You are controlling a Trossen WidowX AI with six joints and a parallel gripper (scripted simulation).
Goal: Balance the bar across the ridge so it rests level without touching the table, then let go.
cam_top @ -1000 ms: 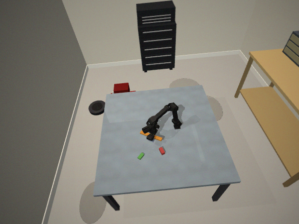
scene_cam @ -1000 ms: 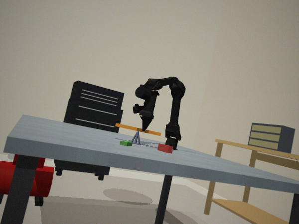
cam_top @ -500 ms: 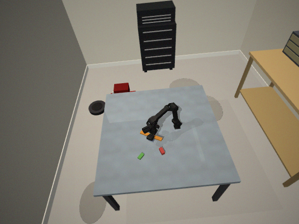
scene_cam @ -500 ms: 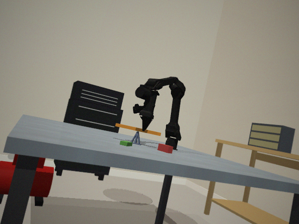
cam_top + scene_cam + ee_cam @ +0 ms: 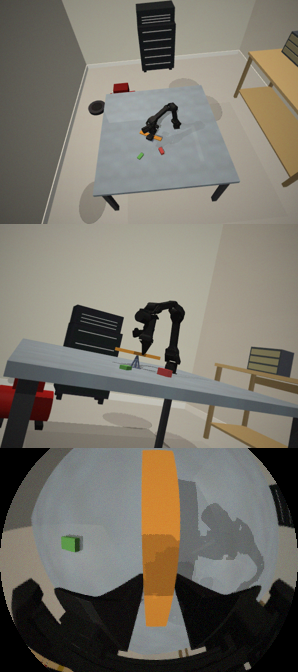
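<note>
My gripper tip is now 20 mm short of the orange bar and 10 mm to the left of it. From my gripper tip the other things lie so: red block (70 mm behind, 140 mm to the left, 60 mm below); green block (140 mm ahead, 170 mm to the left, 70 mm below).
</note>
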